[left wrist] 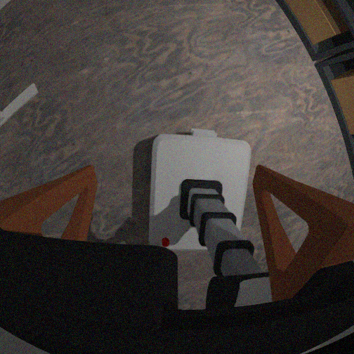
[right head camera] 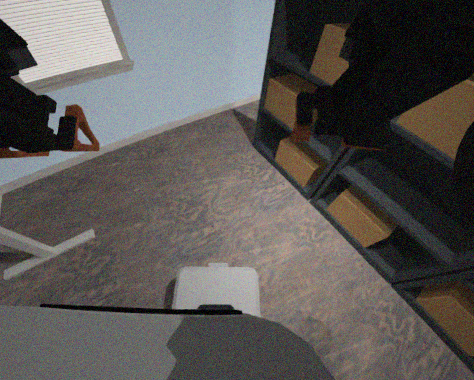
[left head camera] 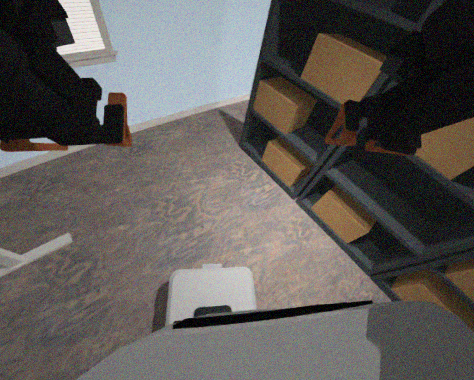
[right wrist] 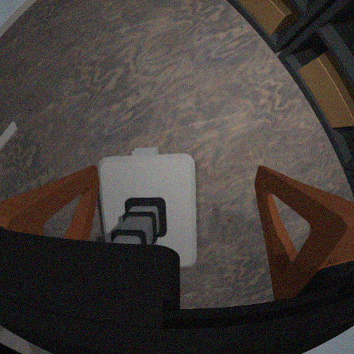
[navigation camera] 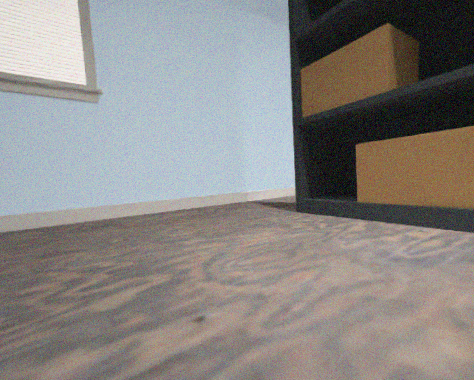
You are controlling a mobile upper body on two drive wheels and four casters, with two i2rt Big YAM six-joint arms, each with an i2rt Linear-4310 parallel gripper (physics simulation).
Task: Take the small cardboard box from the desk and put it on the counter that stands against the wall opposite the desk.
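Places are measured from the left arm's base along level axes (x ahead, y left, z up), in centimetres.
Pixels of known places: left gripper, fingertip midpoint: (right head camera: 73,149) (left head camera: 99,144); right gripper, fingertip midpoint: (right head camera: 317,140) (left head camera: 346,144).
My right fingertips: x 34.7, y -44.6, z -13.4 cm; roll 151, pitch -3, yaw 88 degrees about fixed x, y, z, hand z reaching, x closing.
Behind a point stands the place of what it marks.
The small cardboard box on the desk, the desk's top and the counter cannot be made out in these views. My left gripper (left head camera: 95,145) {x 32.1, y -0.6, z -14.8 cm} (right head camera: 60,149) (left wrist: 174,173) is open, its orange fingers wide apart and empty, held above the floor at the left of both head views. My right gripper (left head camera: 361,144) (right head camera: 327,140) {x 34.7, y -44.6, z -13.4 cm} (right wrist: 176,174) is open and empty too. In the head views it appears in front of the shelf unit. White furniture feet (left head camera: 47,249) (right head camera: 70,242) stand on the floor at the left; whether they belong to the desk is unclear.
A dark shelf unit (left head camera: 375,210) {x 58.2, y -138.7, z -87.6 cm} (right head camera: 400,215) {x 56.1, y -141.4, z -87.6 cm} (navigation camera: 299,150) with several cardboard boxes (left head camera: 345,70) {x 118.6, y -96.5, z -25.2 cm} (right head camera: 360,217) {x 65.9, y -131.8, z -111.0 cm} (navigation camera: 350,75) {x 147.3, y -77.1, z -74.8 cm} stands at the right. A blue wall (left head camera: 175,60) {x 224.6, y 17.7, z -72.5 cm} (navigation camera: 190,125) {x 228.1, y 12.4, z -74.8 cm} with a window (right head camera: 75,45) {x 173.1, y 93.4, z -39.2 cm} (navigation camera: 40,40) {x 178.7, y 85.2, z -34.4 cm} is ahead and left. My white base (left head camera: 212,285) {x 21.7, y -22.4, z -115.0 cm} shows below.
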